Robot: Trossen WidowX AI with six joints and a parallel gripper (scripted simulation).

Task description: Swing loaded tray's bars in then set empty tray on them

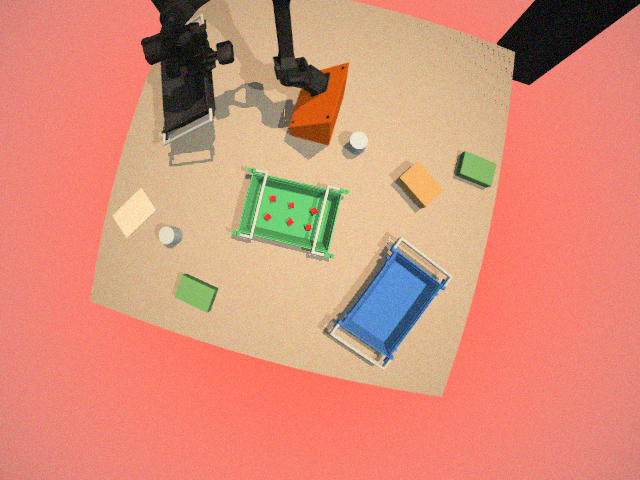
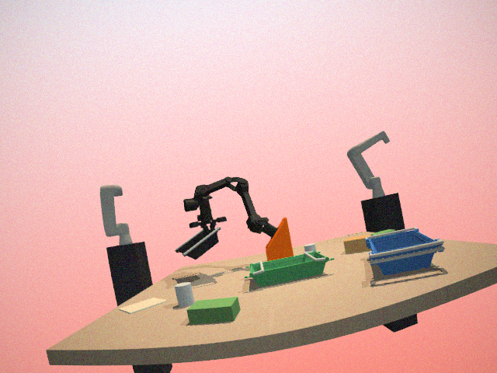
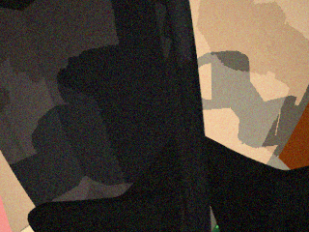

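Now: the black tray 8 cm to the right of my gripper tip and 3 cm ahead of it. From my gripper tip the other things lie so: cream card (44 cm ahead, 25 cm to the right, 18 cm below); then orange block (67 cm to the left, 20 cm ahead, 15 cm below).
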